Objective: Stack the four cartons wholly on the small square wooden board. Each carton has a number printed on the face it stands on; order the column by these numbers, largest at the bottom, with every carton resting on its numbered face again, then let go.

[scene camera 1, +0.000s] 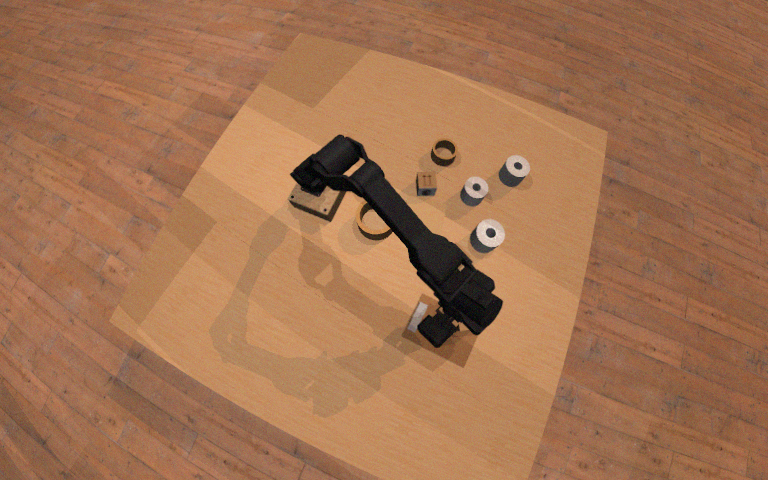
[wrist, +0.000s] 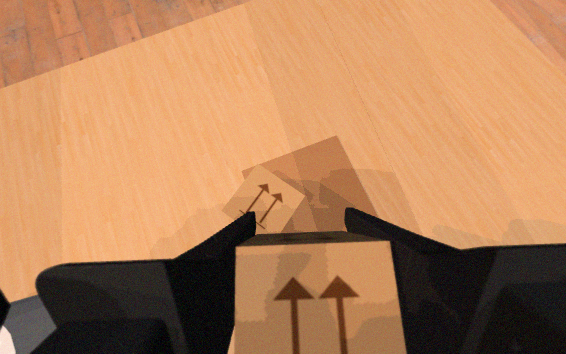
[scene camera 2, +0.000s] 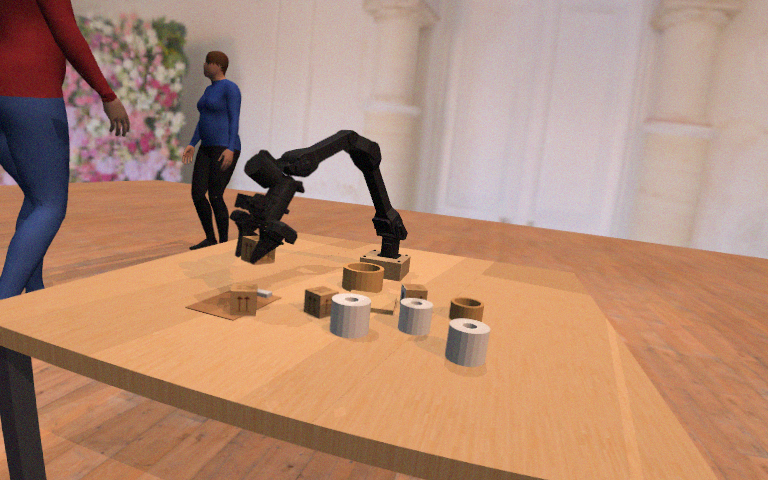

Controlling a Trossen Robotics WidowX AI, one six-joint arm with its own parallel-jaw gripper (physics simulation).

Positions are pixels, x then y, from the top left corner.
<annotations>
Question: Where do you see a square wooden board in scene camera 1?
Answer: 431, 213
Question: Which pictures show my gripper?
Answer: Scene camera 1, the wrist view and scene camera 2: all of them.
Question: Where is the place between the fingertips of my gripper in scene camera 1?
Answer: At 462, 322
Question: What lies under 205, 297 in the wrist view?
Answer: My gripper.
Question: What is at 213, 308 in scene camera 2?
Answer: A dark wooden board.
</annotations>
